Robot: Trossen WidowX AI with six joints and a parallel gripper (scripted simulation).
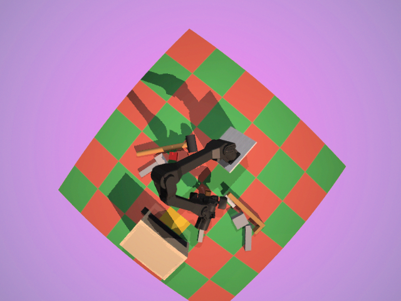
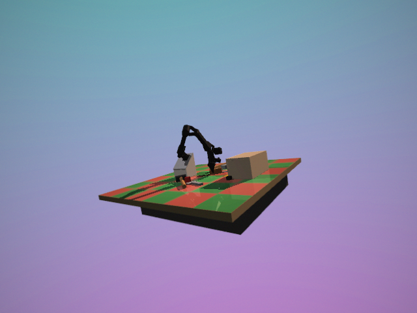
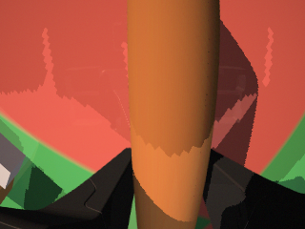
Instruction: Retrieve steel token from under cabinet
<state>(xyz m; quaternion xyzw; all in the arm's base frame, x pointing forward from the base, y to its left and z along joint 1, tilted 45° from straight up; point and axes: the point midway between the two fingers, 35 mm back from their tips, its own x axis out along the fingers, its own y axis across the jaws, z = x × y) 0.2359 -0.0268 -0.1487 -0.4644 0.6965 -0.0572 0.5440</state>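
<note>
My gripper tip is now 110 mm to the right of the pale bar and 70 mm past it. Round my gripper tip: grey block 230 mm to the left, 30 mm behind, 10 mm above; grey t-shaped tool 320 mm to the right, 80 mm ahead; red cube 280 mm to the right, 30 mm behind, 10 mm above.
</note>
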